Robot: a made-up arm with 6 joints.
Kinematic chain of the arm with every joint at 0, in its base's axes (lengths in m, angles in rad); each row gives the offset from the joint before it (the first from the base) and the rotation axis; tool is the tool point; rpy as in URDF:
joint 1: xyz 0 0 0.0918 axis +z
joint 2: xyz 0 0 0 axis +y
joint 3: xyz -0.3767 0 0.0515 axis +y
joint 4: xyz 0.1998 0 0.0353 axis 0.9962 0 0.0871
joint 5: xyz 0 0 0 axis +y
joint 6: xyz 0.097 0 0.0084 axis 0.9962 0 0.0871
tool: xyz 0 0 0 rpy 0 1.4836 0
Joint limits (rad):
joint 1: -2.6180..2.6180
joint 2: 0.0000..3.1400
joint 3: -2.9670..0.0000
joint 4: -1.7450..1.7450
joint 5: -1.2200..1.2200
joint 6: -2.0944..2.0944
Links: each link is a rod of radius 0.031 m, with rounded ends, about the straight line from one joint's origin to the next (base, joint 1, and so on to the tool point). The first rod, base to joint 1, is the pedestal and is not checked.
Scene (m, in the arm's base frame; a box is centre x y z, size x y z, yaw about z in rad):
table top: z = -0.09
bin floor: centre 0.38 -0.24 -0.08 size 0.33 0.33 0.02 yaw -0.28
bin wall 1: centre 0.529 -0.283 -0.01 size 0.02 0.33 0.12 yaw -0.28
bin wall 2: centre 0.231 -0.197 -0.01 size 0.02 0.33 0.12 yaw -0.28
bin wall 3: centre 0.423 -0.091 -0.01 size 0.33 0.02 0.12 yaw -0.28
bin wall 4: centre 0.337 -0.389 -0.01 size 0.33 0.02 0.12 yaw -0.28
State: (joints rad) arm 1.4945 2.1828 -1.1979 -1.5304 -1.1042 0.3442
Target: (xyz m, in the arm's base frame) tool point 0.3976 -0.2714 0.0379
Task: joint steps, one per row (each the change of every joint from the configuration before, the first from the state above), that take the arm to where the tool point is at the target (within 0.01 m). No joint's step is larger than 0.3 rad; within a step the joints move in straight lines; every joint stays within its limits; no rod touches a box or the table.
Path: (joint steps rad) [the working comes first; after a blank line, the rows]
Joints at the target: -0.7292 2.5029 -1.3048 -1.4722 -0.7026 0.3442
Straight joint move there: touches bin wall 3.

1: -0.2762 -0.0673 -0.0219 -0.0376 0.0911 -0.0508
2: -0.2762 -0.0673 -0.0220 -0.0375 0.0911 -0.0507
3: -0.2763 -0.0673 -0.0219 -0.0376 0.0911 -0.0508
4: -0.2762 -0.0673 -0.0219 -0.0376 0.0912 -0.0507
5: -0.2762 -0.0673 -0.0220 -0.0375 0.0911 -0.0508
6: -0.2809 0.2188 0.0010 0.0820 -0.0180 0.0846
7: -0.2809 0.2189 0.0009 0.0820 -0.0180 0.0846
8: -0.2808 0.2189 0.0009 0.0820 -0.0180 0.0846

